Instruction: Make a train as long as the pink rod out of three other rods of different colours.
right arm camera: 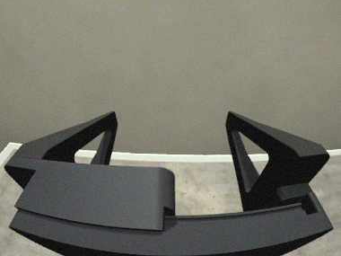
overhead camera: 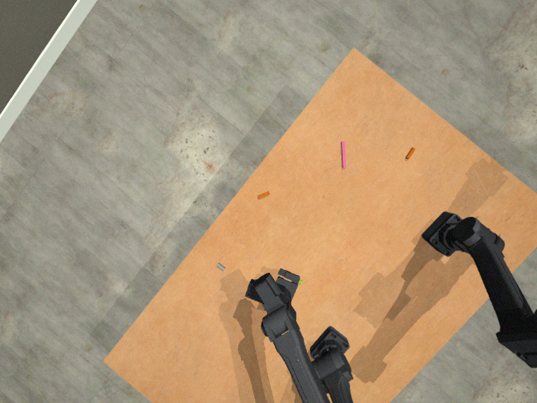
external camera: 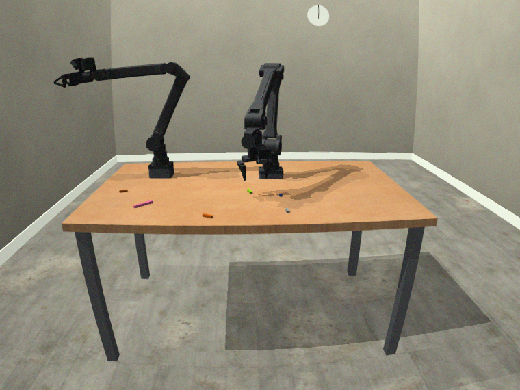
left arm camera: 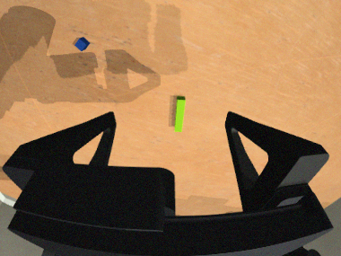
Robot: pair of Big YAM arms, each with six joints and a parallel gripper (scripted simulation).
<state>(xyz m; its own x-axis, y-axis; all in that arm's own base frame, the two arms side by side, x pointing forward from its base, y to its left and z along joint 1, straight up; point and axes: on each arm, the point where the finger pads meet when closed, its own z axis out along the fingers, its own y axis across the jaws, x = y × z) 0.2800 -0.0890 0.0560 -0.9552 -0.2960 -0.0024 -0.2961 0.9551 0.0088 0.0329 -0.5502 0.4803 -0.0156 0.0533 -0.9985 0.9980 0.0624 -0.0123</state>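
My left gripper is now 110 mm to the right of the blue rod, 70 mm above it and 10 mm short of it. Also, from my left hand: pink rod 460 mm to the right, 140 mm ahead, 70 mm below; then lime rod 70 mm below, 40 mm behind, 30 mm to the right; then grey rod 190 mm ahead, 130 mm to the left, 70 mm below.
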